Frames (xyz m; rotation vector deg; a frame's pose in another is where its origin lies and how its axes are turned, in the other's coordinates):
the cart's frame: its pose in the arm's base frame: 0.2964 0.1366 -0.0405 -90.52 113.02 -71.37
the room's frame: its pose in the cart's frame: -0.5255 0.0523 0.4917 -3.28 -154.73 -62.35
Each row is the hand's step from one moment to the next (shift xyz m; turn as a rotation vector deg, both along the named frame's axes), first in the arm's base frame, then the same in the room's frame.
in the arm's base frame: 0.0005 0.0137 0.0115 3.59 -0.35 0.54
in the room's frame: 0.0071 -0.0160 0.0039 1.39 -0.40 -3.35
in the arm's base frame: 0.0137 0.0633 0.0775 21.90 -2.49 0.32
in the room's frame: 0.0302 -0.0963 0.0036 9.24 0.41 -20.01
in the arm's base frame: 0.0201 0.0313 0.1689 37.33 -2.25 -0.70
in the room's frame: -0.0229 -0.1678 -0.0348 17.74 1.06 -32.91
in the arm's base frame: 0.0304 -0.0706 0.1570 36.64 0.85 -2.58
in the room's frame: -0.0935 -0.1170 -0.0901 20.46 1.58 -30.47
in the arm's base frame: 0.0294 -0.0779 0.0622 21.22 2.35 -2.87
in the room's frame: -0.0673 -0.0269 -0.0745 13.78 1.45 -16.49
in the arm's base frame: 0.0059 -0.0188 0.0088 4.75 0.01 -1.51
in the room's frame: -0.0147 -0.0008 -0.0158 2.98 1.33 -3.77
